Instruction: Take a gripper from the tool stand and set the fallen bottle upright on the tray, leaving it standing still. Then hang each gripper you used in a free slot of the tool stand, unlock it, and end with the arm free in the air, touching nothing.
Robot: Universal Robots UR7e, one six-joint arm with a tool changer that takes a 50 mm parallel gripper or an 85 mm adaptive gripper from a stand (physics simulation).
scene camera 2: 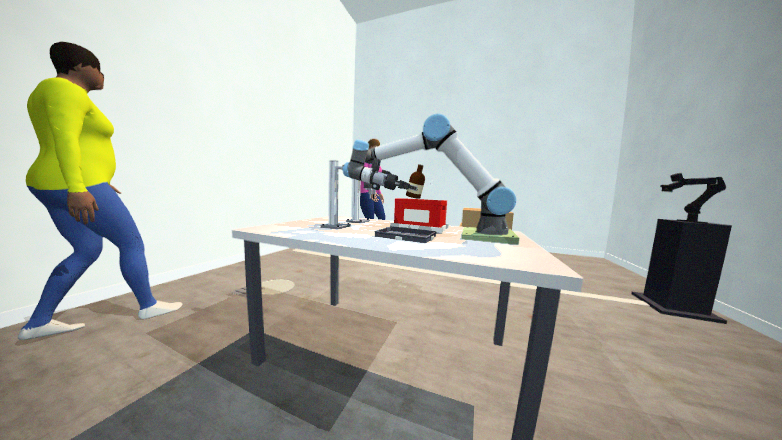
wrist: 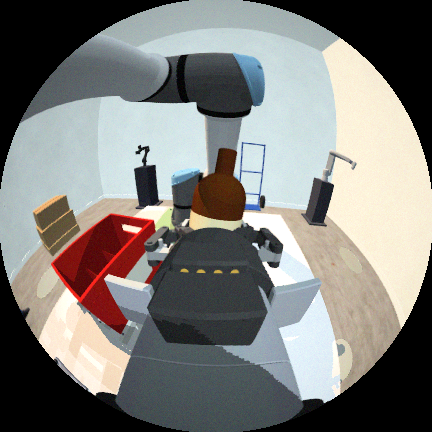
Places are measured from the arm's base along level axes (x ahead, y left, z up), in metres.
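Pixels of known places: arm's base, link origin: (scene camera 2: 492, 232).
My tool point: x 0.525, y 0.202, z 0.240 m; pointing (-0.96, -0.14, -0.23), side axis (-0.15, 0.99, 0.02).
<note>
For each thing: its middle in the pictures, then the offset to it from my tool point. "spot": a spot on its surface instead.
- brown bottle, body centre: (wrist: 218, 204) (scene camera 2: 416, 180) 0.166 m back, 0.019 m right, 0.002 m down
- black tray, surface spot: (scene camera 2: 418, 238) spot: 0.222 m back, 0.100 m left, 0.255 m down
- red crate, body centre: (wrist: 110, 268) (scene camera 2: 420, 214) 0.122 m back, 0.292 m right, 0.183 m down
The brown bottle (scene camera 2: 416, 182) (wrist: 219, 200) with a cream label is held in the air, neck up and leaning slightly in the scene view. My gripper (scene camera 2: 408, 187), at the end of the nearly level wrist, is shut on the bottle around its label; in the wrist view the gripper's body hides its fingertips and the bottle's lower part. The black tray (scene camera 2: 418, 238) lies on the table, lower than the bottle. The tool stand (scene camera 2: 333, 191) has upright metal posts at the table's left; the wrist overlaps its upper part, so its slots cannot be made out.
A red crate (scene camera 2: 400, 213) (wrist: 90, 240) stands behind the tray, below the bottle in the scene view. The arm's green base plate (scene camera 2: 489, 238) is at the right, with cardboard boxes (scene camera 2: 471, 217) (wrist: 54, 217) beyond. One person (scene camera 2: 71, 131) stands left of the table, another (scene camera 2: 371, 205) behind it.
</note>
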